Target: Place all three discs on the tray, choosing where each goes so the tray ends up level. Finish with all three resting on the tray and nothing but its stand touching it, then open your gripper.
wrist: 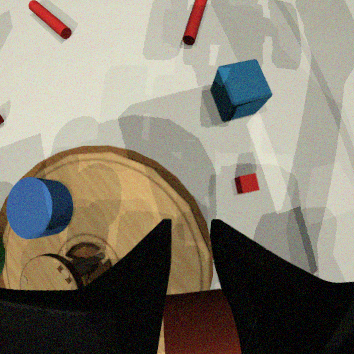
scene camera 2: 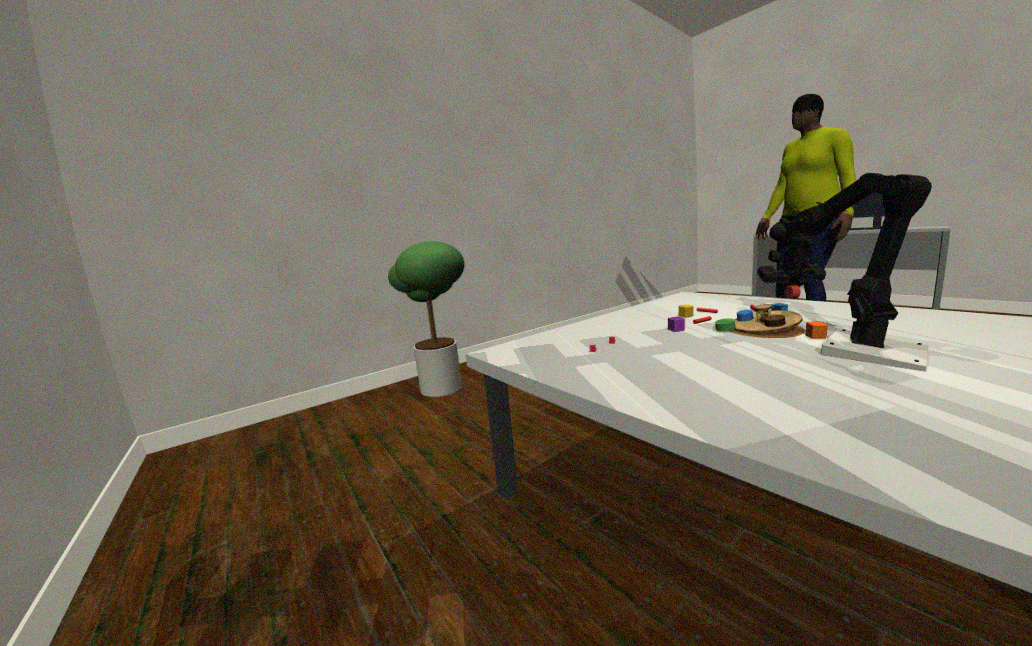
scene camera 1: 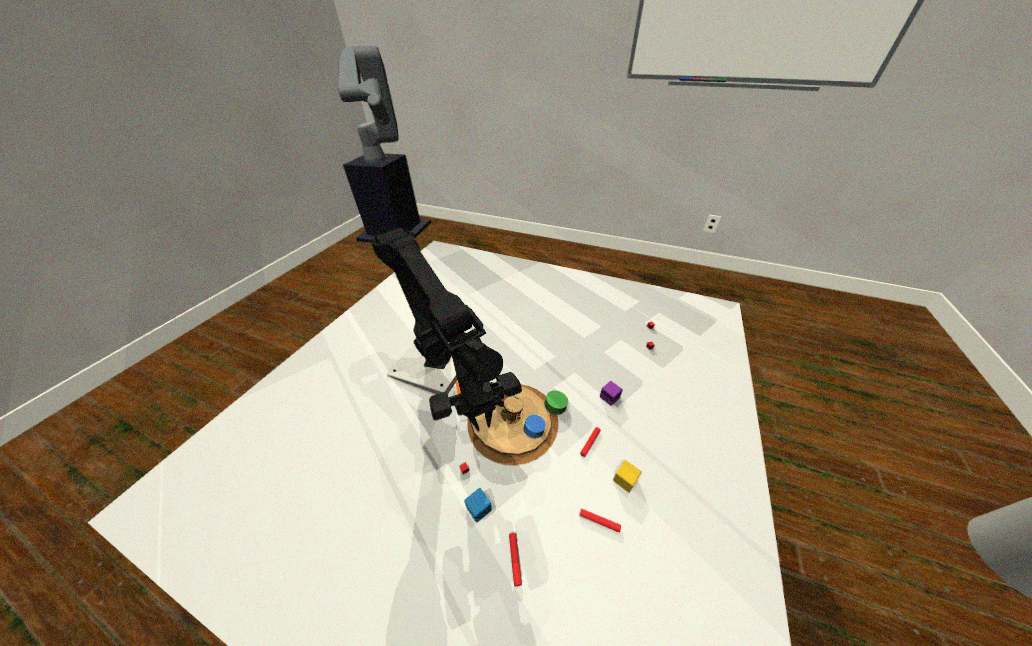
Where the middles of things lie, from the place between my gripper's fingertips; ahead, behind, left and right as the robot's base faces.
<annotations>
Now: the red disc (wrist: 206, 314) 4 cm to the left of my hand, 3 cm behind it and 2 cm above it. The rest, counted from my hand: blue cube (wrist: 238, 89): 13 cm to the right, 7 cm below, 3 cm ahead; blue disc (wrist: 43, 207): 10 cm ahead, 7 cm to the left, 6 cm below.
</annotations>
